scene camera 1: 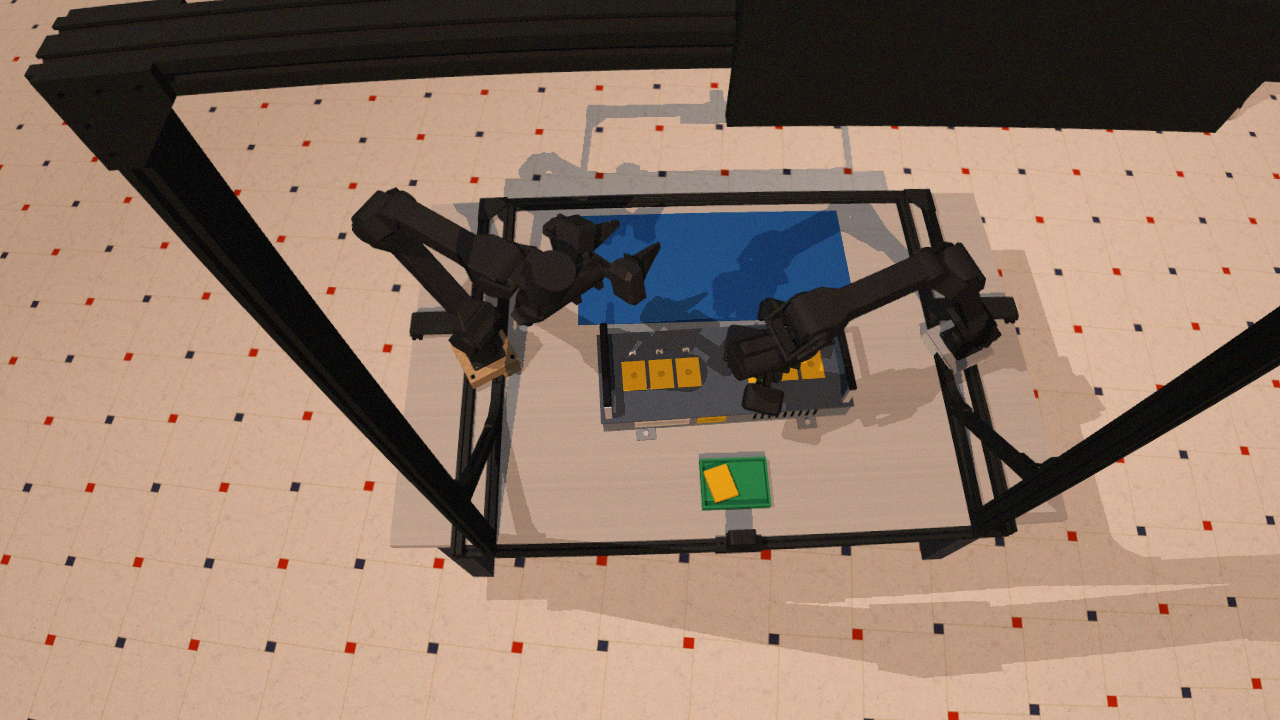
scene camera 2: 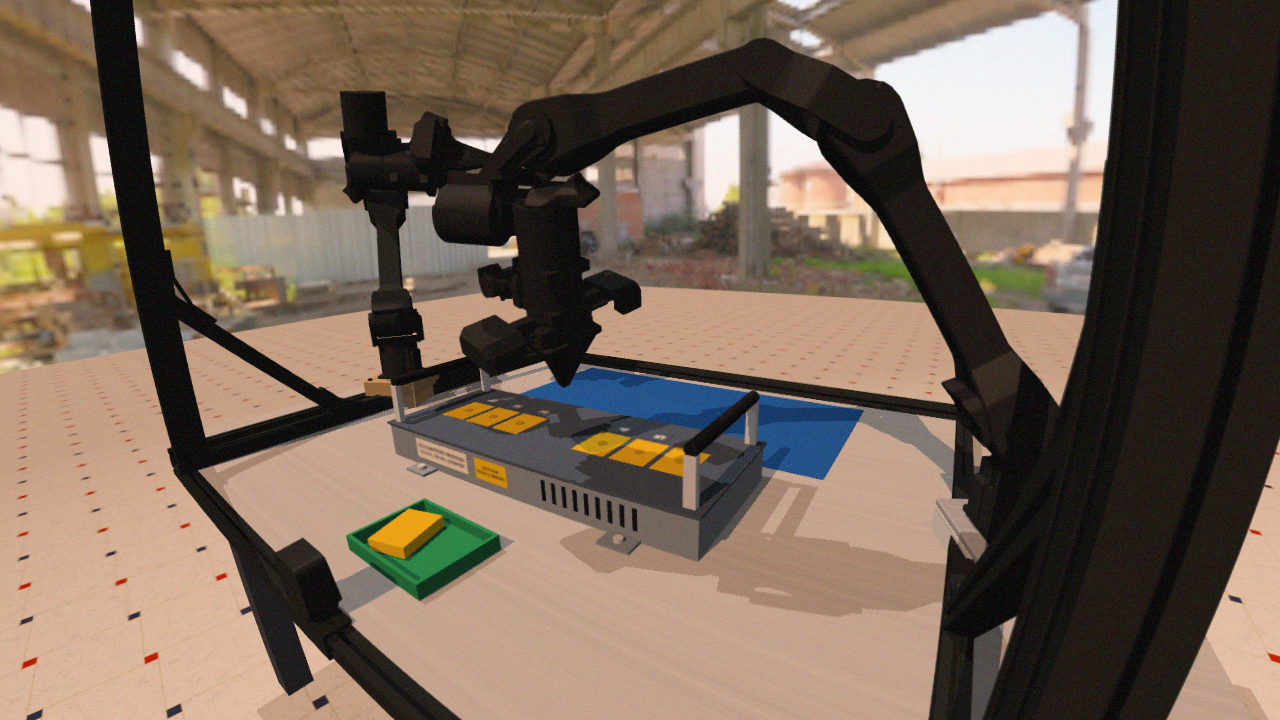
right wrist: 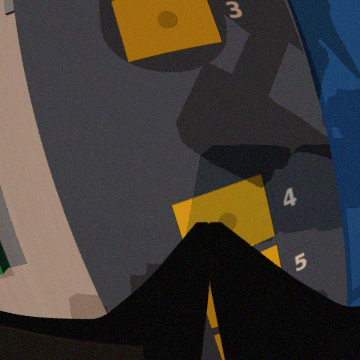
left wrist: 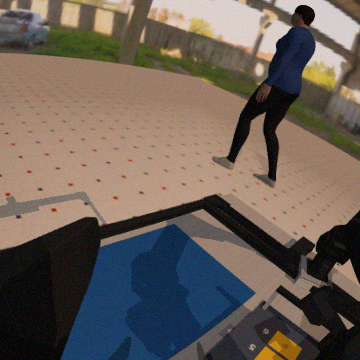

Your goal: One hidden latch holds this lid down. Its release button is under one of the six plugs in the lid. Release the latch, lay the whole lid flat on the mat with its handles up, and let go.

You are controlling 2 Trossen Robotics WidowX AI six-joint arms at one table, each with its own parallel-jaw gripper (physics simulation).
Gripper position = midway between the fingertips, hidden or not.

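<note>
There is a plug [scene camera 2: 602, 443] in the scene, and I can see a blue mat [scene camera 1: 711, 266] too. Scene camera 2 gives me the blue mat [scene camera 2: 696, 406] as well, and so do the wrist views, where I see the blue mat [right wrist: 323, 36] and again the blue mat [left wrist: 160, 287]. My right gripper [scene camera 2: 564, 385] is visible to me; scene camera 1 also shows my right gripper [scene camera 1: 752, 365], and the right wrist view shows my right gripper [right wrist: 207, 233]. My left gripper [scene camera 1: 638, 233] is open and holds nothing. I see my left gripper [scene camera 2: 502, 175] in scene camera 2 too, and the left wrist view likewise shows my left gripper [left wrist: 229, 232].
</note>
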